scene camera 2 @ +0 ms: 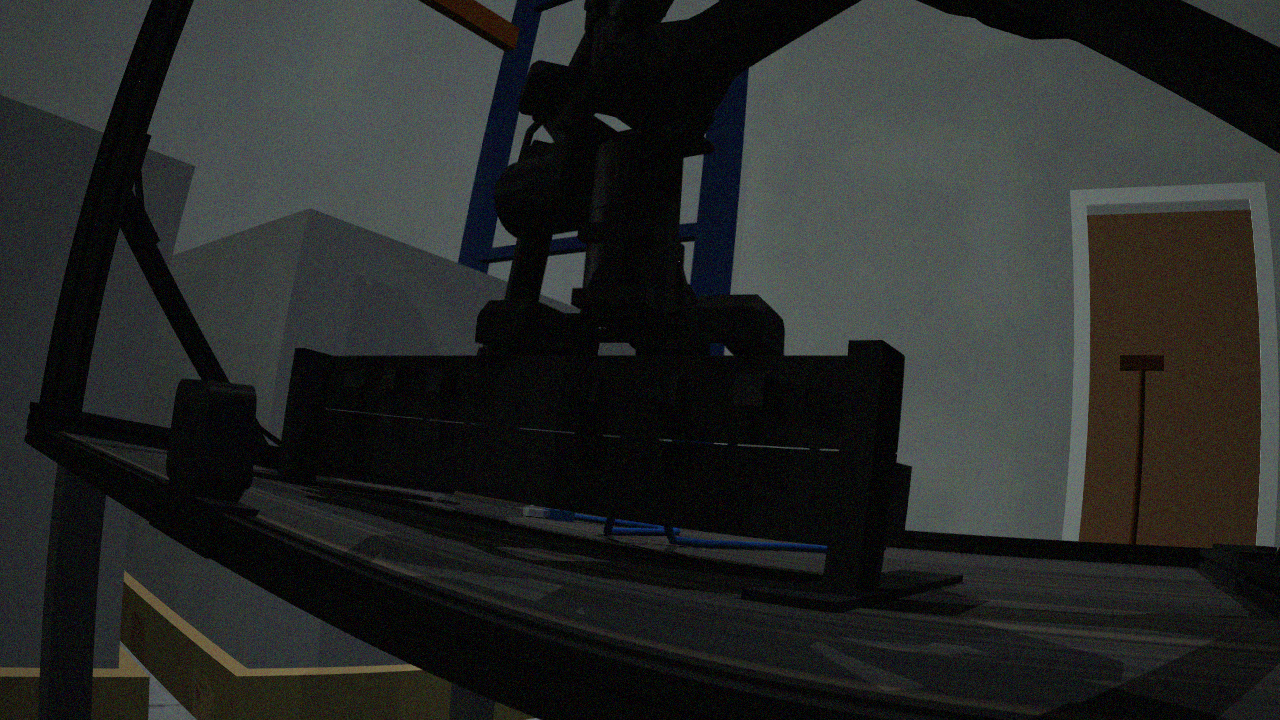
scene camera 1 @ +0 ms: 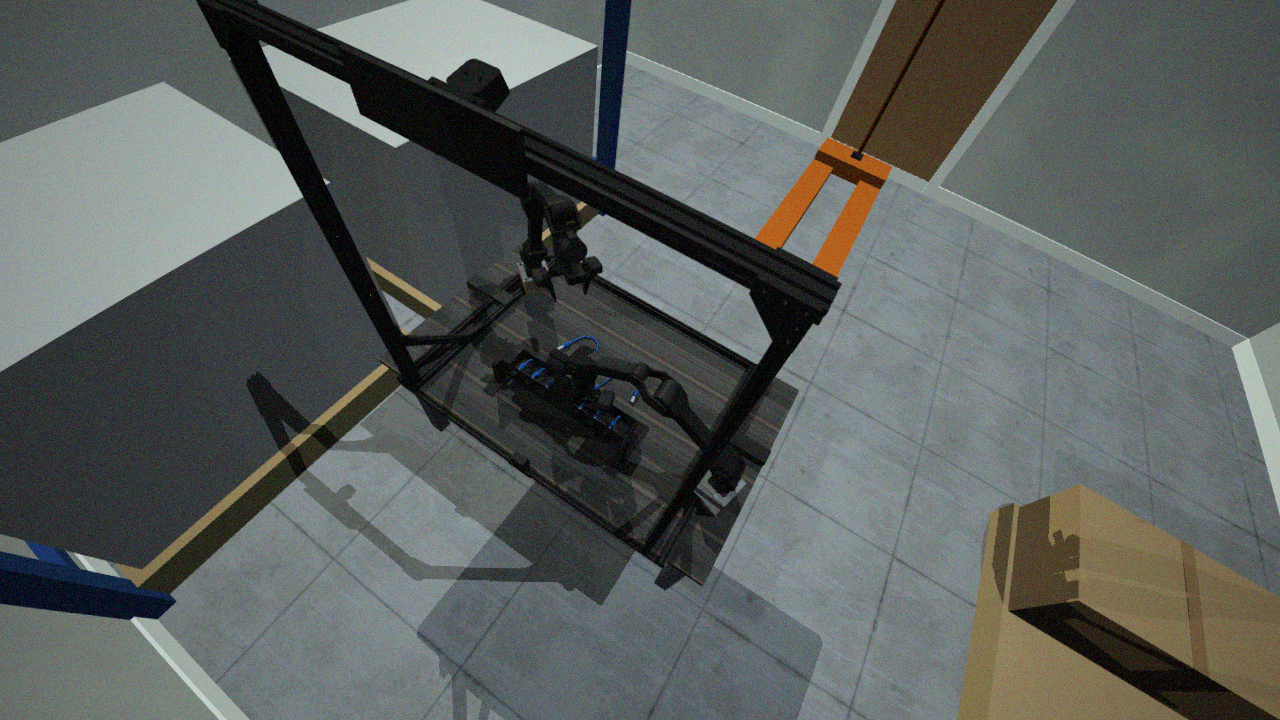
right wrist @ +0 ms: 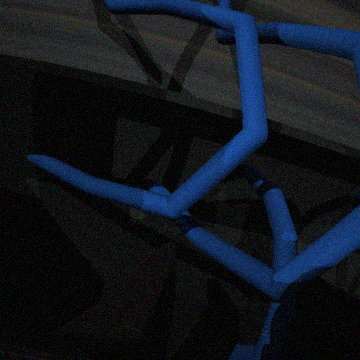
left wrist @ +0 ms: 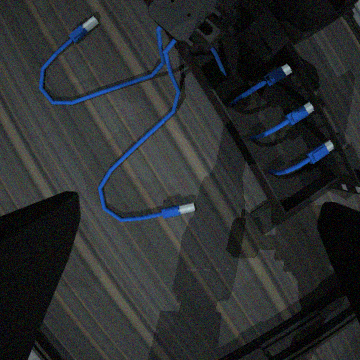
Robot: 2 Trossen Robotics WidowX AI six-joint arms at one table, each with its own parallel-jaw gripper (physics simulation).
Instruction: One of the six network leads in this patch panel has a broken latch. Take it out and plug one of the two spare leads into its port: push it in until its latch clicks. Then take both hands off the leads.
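Places are measured from the left arm's base along level axes (x ahead, y left, z up), in centimetres.
Pixels of known places: left gripper, fingertip midpoint: (scene camera 1: 570, 297) (left wrist: 204, 210); right gripper, fingertip midpoint: (scene camera 1: 583, 405) (right wrist: 213, 254); right arm's base, origin of the base link: (scene camera 1: 722, 481).
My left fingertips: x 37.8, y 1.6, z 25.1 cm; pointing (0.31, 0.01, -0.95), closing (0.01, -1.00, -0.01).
Note:
Behind a point stands the place of what it marks.
The black patch panel (scene camera 1: 566, 417) @(z -4.2, x 58.8, y -5.6 cm) (scene camera 2: 423, 429) @(z -1.2, x 49.4, y -12.0 cm) (left wrist: 250, 157) stands on the dark wooden table (scene camera 1: 695, 365) @(z -6.9, x 53.2, y 42.6 cm). Three plugged blue leads (left wrist: 298, 114) @(z 2.6, x 45.4, y -11.8 cm) show in the left wrist view. Two spare blue leads lie on the table, with plugs at the upper left (left wrist: 86, 26) @(z -6.1, x 58.3, y 16.6 cm) and the middle (left wrist: 178, 209) @(z -5.8, x 32.0, y 1.3 cm). My left gripper (scene camera 1: 566, 275) @(z 25.1, x 37.8, y 1.6 cm) (left wrist: 204, 210) @(z 25.1, x 37.8, y 1.6 cm) is open and empty, high above the table beside the panel. My right gripper (scene camera 1: 572, 363) sits low at the panel among the blue cables (right wrist: 250, 89) @(z -0.1, x 54.1, y 3.2 cm). Its fingers stand narrow with nothing between them; they are hidden in the right wrist view.
A black gantry frame (scene camera 1: 652, 215) @(z 97.1, x 90.8, y -7.9 cm) spans the table, with posts at its corners (scene camera 1: 345, 250) @(z 51.5, x 33.8, y -46.8 cm). A blue lead (scene camera 2: 723, 545) @(z -6.7, x 49.7, y 10.9 cm) runs along the table behind the panel. A blue post (scene camera 1: 612, 79) and an orange frame (scene camera 1: 823, 207) stand beyond the table.

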